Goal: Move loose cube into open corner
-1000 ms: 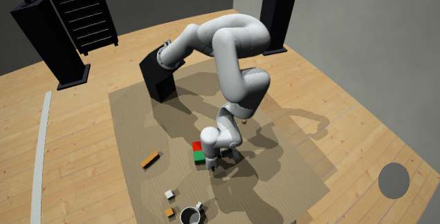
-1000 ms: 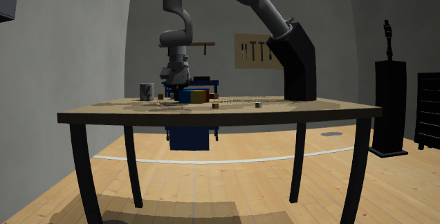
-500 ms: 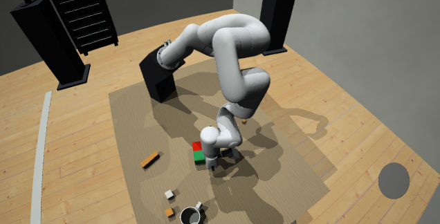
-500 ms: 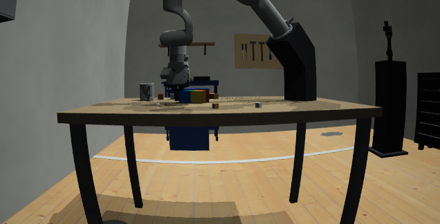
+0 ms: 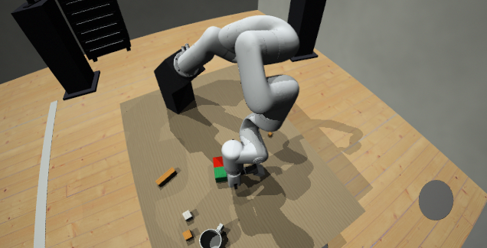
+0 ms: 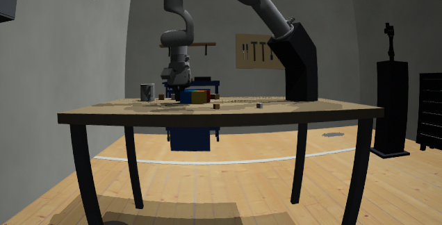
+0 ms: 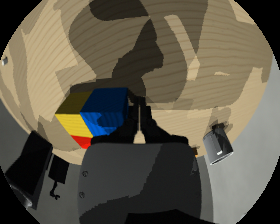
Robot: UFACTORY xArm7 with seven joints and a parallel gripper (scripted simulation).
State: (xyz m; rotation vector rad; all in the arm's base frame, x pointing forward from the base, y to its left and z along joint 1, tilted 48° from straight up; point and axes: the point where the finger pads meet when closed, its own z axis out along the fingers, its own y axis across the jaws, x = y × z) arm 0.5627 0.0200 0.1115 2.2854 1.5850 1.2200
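Now: hand 90 mm past the yellow cube and 10 mm to the right of it. Round my hand: green cube (50 mm behind, 50 mm to the right); then red cube (100 mm behind, 40 mm to the right); then small orange cube (160 mm ahead, 250 mm to the right, 10 mm below).
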